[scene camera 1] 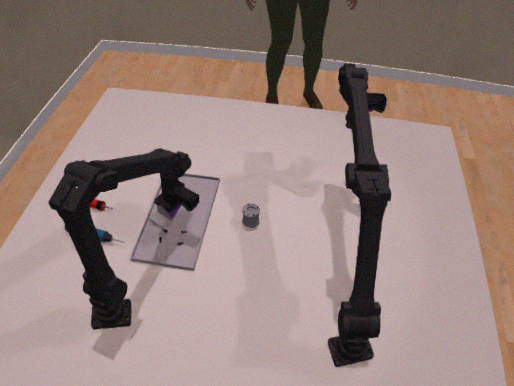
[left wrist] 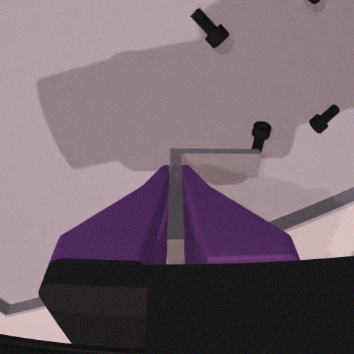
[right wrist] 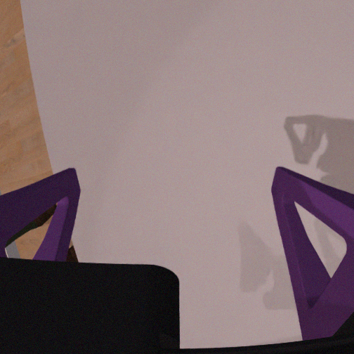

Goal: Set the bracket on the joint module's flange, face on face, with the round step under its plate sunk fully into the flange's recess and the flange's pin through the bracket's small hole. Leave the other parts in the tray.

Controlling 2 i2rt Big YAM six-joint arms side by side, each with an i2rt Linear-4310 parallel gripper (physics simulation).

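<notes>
My left gripper is shut on the grey L-shaped bracket. One wall of the bracket stands between the purple fingertips and its other leg reaches to the right in the left wrist view. The bracket is held above the tray; its round step and small hole cannot be made out. The dark grey joint module stands upright right of the tray, with its lighter flange facing up. My right gripper is wide open and empty, high at the back right; its fingertips are hidden in the scene view.
Several black screws lie in the tray. A red screwdriver and a blue screwdriver lie left of the tray, partly behind the left arm. A person stands beyond the back edge of the white surface.
</notes>
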